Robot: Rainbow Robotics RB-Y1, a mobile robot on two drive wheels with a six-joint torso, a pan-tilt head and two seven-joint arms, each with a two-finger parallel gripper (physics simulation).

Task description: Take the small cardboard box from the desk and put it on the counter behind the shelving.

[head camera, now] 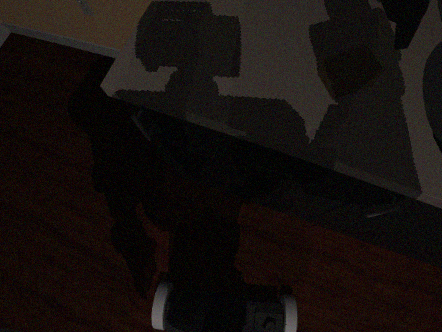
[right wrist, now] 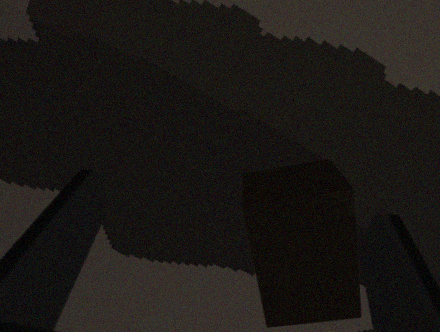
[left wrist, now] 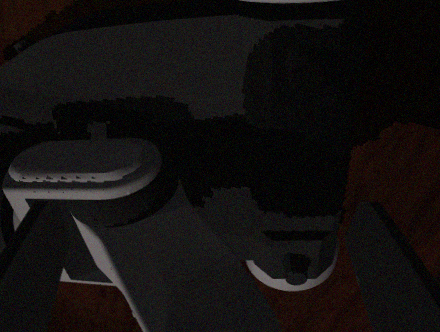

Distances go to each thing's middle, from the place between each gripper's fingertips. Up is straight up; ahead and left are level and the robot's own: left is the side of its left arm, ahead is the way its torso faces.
Right now the small cardboard box [right wrist: 300, 219] is 8 cm below my right hand, 6 cm behind it and 5 cm to the left of it.
I see my left gripper 660 mm short of the small cardboard box, 430 mm to the left of it and 410 mm below it.
